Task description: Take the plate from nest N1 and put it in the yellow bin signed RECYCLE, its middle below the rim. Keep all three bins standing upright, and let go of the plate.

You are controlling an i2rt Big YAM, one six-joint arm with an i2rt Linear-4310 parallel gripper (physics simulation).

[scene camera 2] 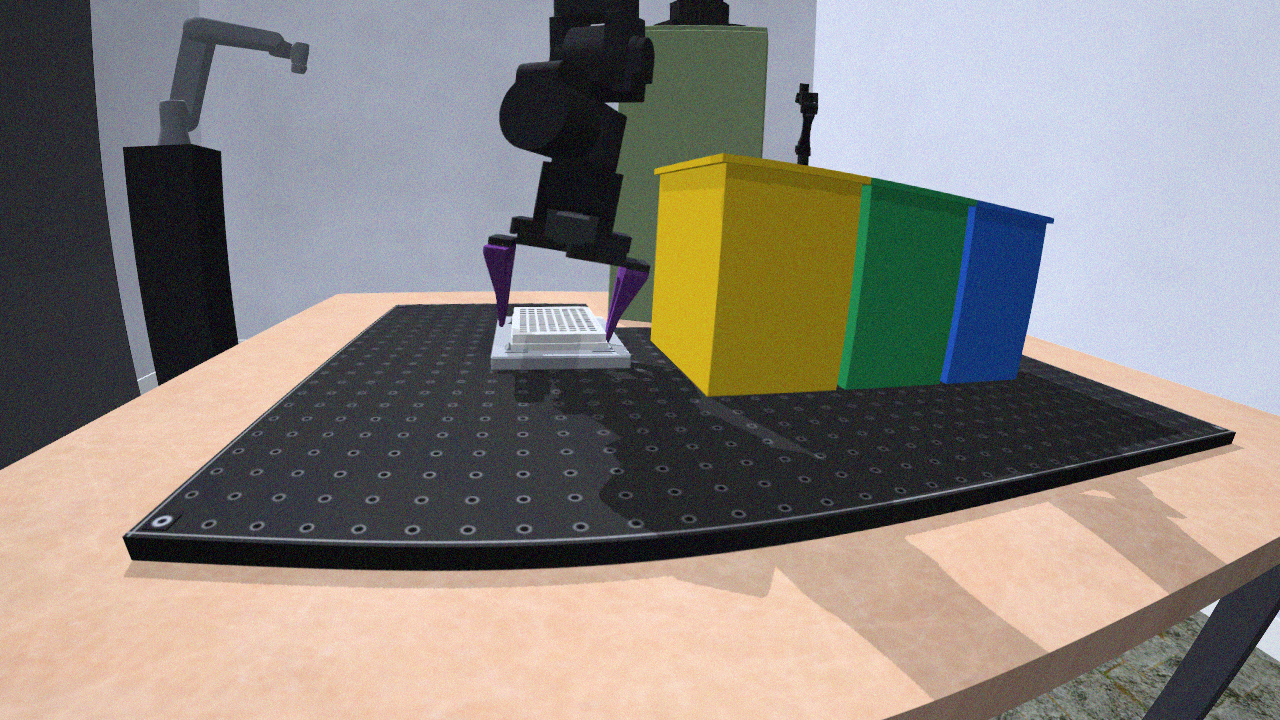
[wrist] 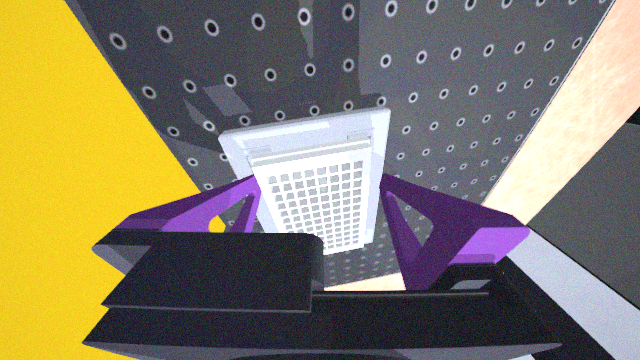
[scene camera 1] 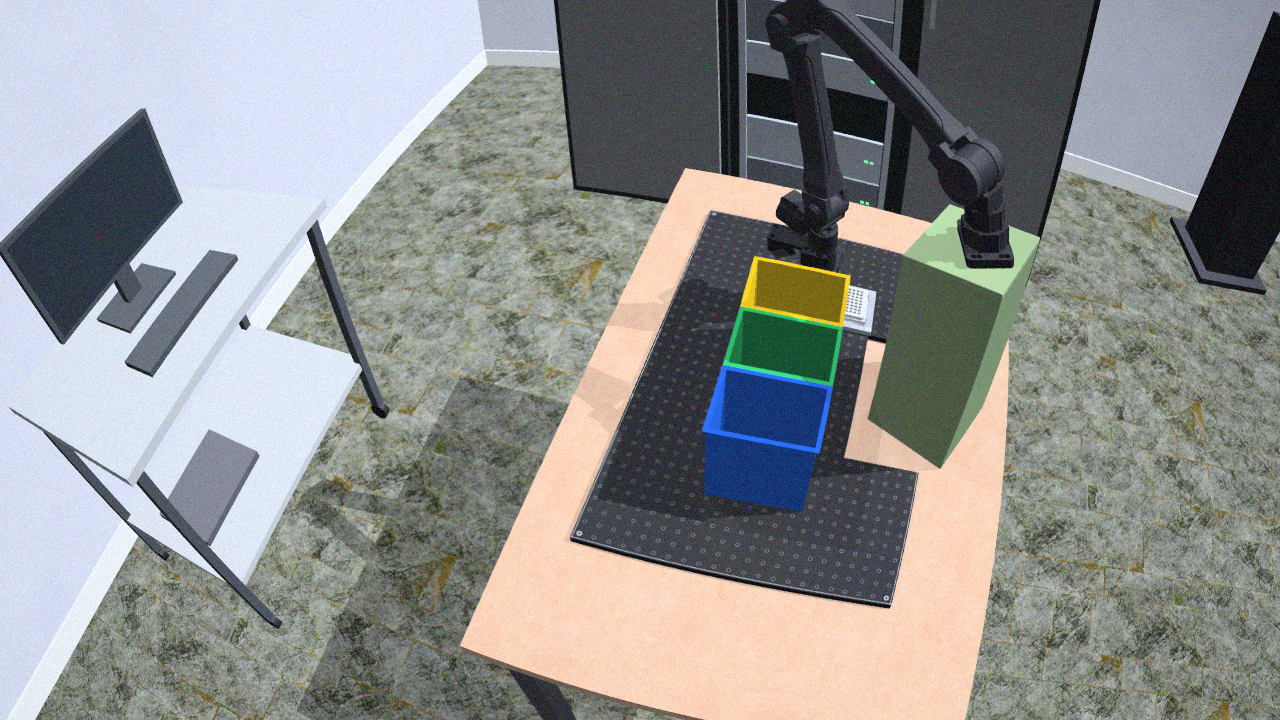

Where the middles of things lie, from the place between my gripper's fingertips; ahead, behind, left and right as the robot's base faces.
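The light grey nest [scene camera 2: 564, 359] is 4 cm behind my hand, 1 cm to the left of it and 2 cm below it. Counted from my hand, the green bin [scene camera 2: 910, 241] is 29 cm to the left, 7 cm ahead and 7 cm above, and the yellow bin [scene camera 2: 754, 263] is 16 cm to the left, 5 cm ahead and 7 cm above. Going by their middles, the green bin is the farthest from my hand of the things named here. As for the white plate [scene camera 2: 534, 328], my hand is 4 cm past it and 1 cm to the right of it.
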